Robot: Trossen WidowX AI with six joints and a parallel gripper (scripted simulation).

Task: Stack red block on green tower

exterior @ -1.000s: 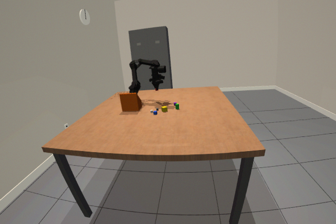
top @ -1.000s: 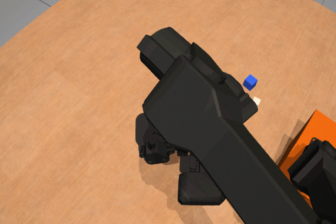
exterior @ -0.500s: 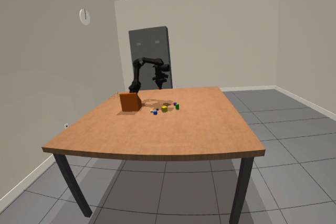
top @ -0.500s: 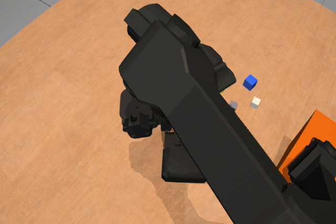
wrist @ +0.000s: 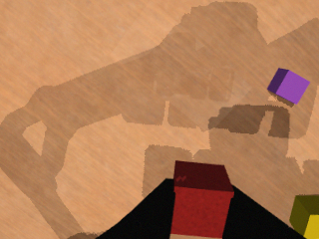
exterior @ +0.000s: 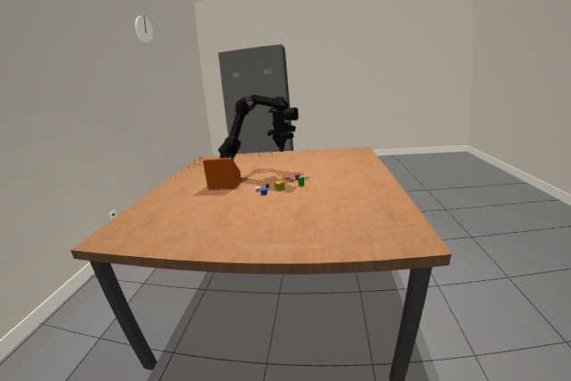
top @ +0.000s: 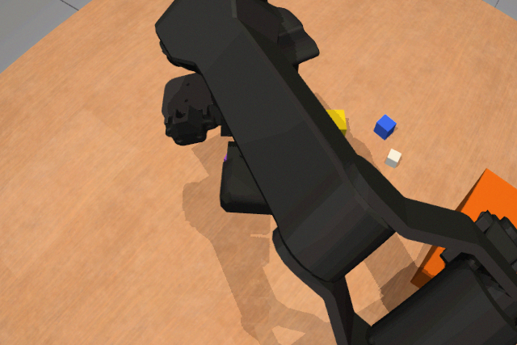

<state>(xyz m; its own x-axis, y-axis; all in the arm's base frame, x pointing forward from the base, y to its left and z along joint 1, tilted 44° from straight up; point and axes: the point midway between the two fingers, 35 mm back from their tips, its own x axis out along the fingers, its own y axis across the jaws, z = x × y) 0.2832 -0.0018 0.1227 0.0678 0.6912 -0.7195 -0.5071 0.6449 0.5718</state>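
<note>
My gripper tip is 130 mm above the purple cube, 80 mm short of it and 60 mm to the left of it. The rest, counted from my gripper tip: red block right at my gripper tip; then grey cube 150 mm to the right, 140 mm below, 70 mm behind; then yellow cube 180 mm to the right, 130 mm below, 10 mm behind.
</note>
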